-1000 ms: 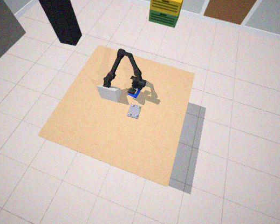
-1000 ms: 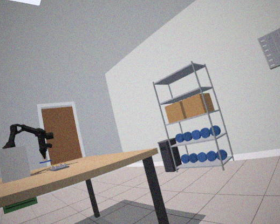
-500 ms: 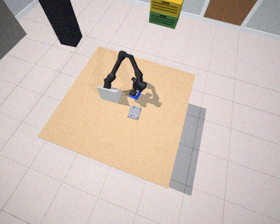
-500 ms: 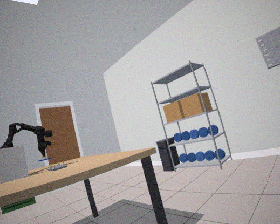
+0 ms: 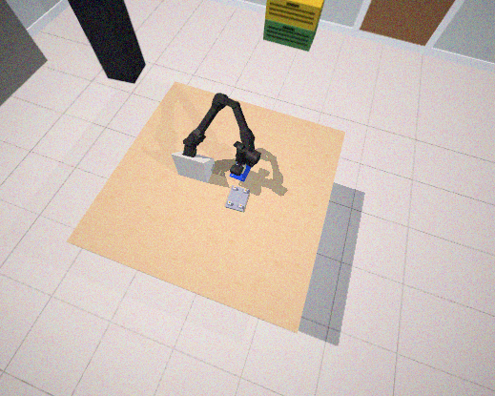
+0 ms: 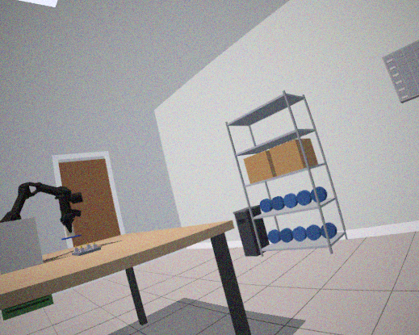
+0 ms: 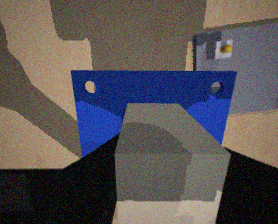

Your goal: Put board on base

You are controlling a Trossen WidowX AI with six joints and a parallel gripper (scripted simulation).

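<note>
Now: gripper tip 20 mm short of the grey base, 140 mm to the left of it and 110 mm above it. Round my gripper tip: flat blue board (10 mm below).
</note>
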